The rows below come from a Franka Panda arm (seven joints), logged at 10 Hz.
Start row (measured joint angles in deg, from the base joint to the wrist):
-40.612 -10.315 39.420 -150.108 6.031 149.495 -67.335
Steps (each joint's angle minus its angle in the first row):
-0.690 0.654 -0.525 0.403 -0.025 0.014 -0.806
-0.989 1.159 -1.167 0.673 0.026 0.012 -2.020
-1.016 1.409 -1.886 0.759 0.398 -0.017 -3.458
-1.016 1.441 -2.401 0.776 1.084 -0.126 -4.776
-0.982 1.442 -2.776 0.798 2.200 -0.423 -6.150
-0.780 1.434 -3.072 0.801 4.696 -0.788 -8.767
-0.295 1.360 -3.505 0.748 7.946 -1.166 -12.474
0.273 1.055 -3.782 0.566 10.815 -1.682 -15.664
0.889 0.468 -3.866 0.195 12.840 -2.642 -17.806
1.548 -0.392 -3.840 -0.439 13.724 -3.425 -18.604
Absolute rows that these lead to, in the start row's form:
-41.302 -9.661 38.895 -149.705 6.006 149.509 -68.141
-41.601 -9.156 38.253 -149.435 6.057 149.507 -69.355
-41.628 -8.906 37.534 -149.349 6.429 149.478 -70.793
-41.628 -8.874 37.019 -149.332 7.115 149.369 -72.111
-41.594 -8.873 36.644 -149.310 8.231 149.072 -73.485
-41.392 -8.881 36.348 -149.307 10.727 148.707 -76.102
-40.907 -8.955 35.915 -149.360 13.977 148.329 -79.809
-40.339 -9.260 35.638 -149.542 16.846 147.813 -82.999
-39.723 -9.847 35.554 -149.913 18.871 146.853 -85.141
-39.064 -10.707 35.580 -150.547 19.755 146.070 -85.939

